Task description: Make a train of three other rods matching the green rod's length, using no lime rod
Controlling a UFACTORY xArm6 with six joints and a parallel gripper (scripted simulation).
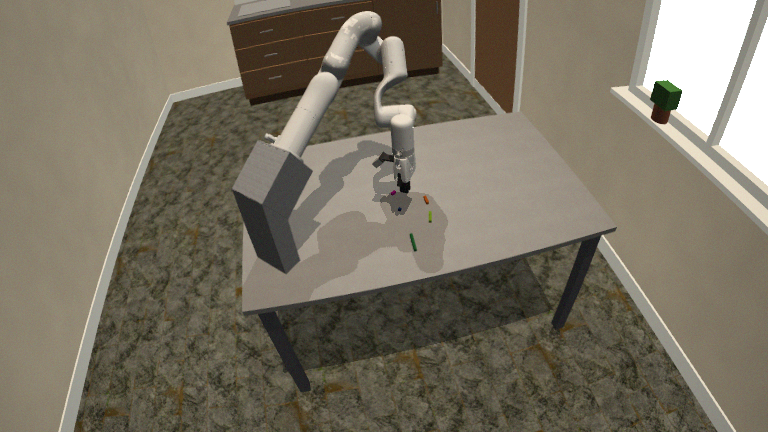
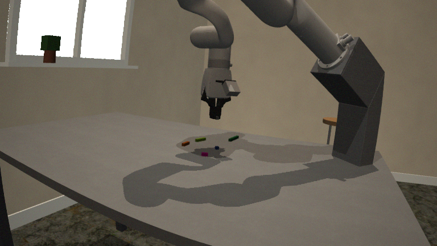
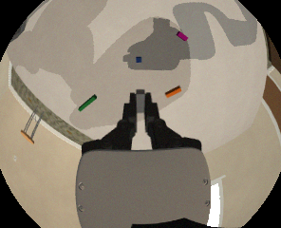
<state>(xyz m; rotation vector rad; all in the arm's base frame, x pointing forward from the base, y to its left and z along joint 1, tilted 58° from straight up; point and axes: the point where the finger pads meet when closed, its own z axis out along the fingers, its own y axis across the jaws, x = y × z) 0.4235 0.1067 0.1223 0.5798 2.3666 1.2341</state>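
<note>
Right now the blue rod is 30 mm behind my hand and 120 mm below it. The rest, counted from my hand: lime rod (90 mm ahead, 20 mm to the right, 120 mm below); then orange rod (70 mm ahead, 70 mm to the left, 120 mm below); then grey rod (20 mm below).
</note>
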